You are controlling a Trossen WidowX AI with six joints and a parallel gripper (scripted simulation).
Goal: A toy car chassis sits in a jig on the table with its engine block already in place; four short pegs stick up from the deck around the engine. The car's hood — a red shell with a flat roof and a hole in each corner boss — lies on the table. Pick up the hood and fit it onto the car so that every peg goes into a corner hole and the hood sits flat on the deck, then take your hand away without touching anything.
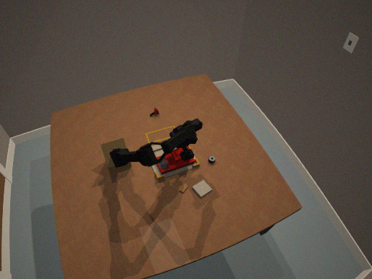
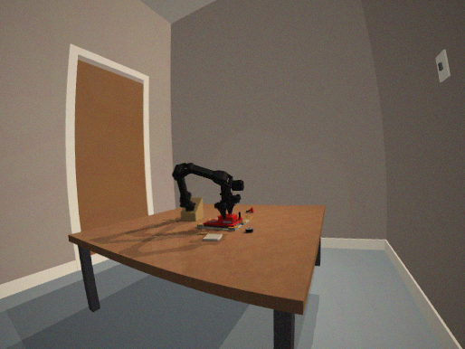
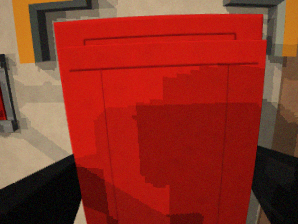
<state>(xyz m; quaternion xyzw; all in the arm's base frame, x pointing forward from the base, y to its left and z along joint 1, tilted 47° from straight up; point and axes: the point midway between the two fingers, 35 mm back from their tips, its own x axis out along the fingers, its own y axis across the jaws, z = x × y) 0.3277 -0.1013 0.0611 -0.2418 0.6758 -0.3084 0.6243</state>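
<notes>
Right now my gripper tip is 30 mm above the grey engine block. Also, from my gripper tip: small tan stick (170 mm to the right, 70 mm behind, 50 mm below); then black ring (160 mm ahead, 80 mm to the right, 40 mm below); then red hood (right at my gripper tip).
</notes>
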